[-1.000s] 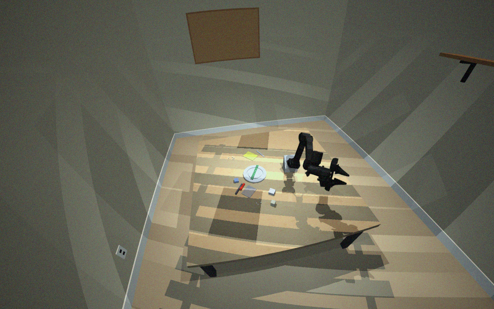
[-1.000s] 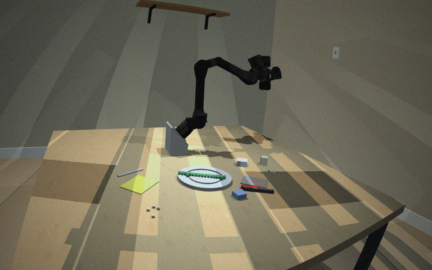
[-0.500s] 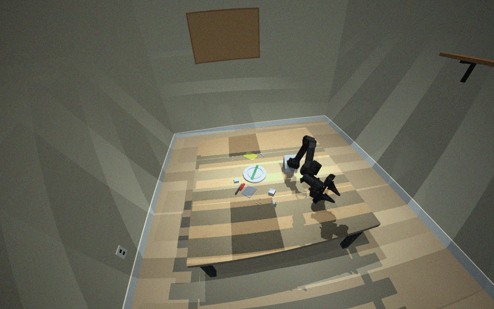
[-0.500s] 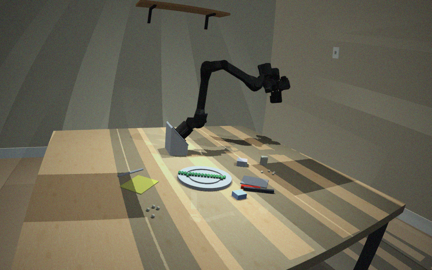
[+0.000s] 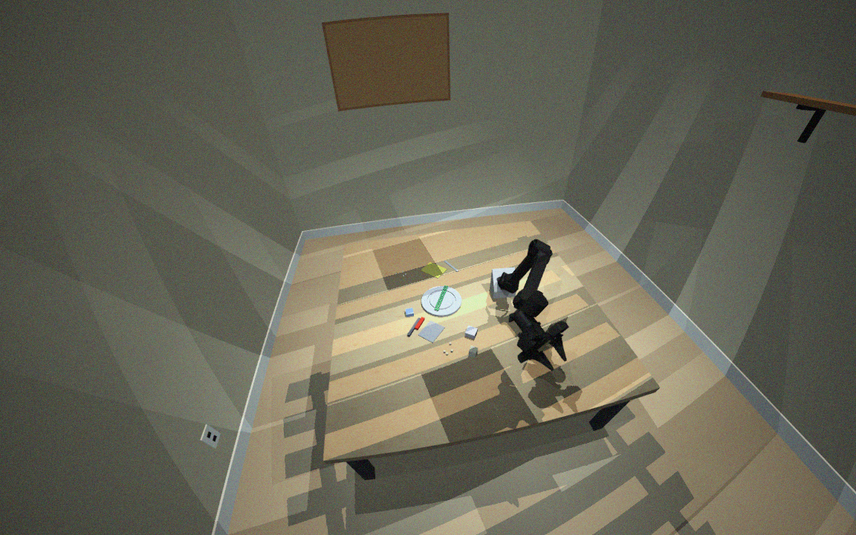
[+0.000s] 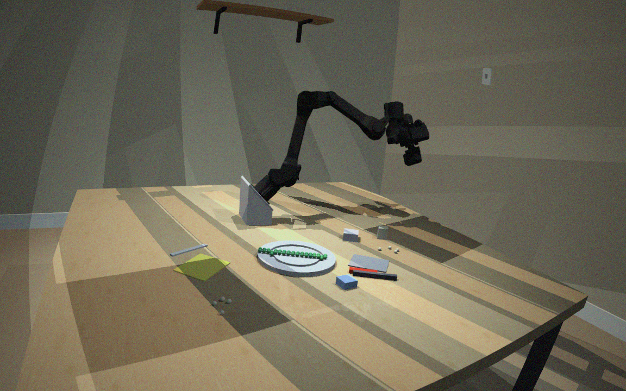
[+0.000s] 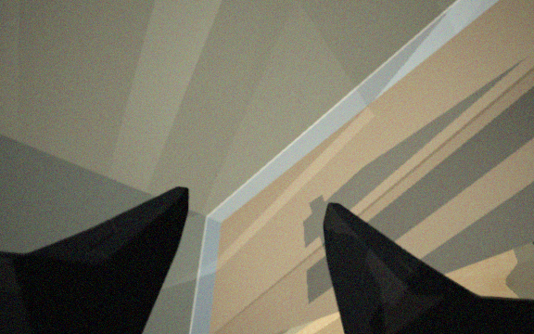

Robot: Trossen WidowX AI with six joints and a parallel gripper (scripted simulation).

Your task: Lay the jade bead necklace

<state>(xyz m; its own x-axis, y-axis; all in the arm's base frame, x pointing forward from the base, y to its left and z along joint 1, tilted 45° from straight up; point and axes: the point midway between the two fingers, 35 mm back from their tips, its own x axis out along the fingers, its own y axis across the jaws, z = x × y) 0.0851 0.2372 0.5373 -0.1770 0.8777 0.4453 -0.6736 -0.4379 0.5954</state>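
The grey plate lies 45 cm to the right of my gripper tip, 29 cm ahead of it and 27 cm below it. The rest, counted from my gripper tip: round grey bead board 62 cm to the right, 27 cm below, 20 cm ahead; then blue block 59 cm to the right, 37 cm ahead, 27 cm below; then red and black pen 50 cm to the right, 35 cm ahead, 27 cm below.
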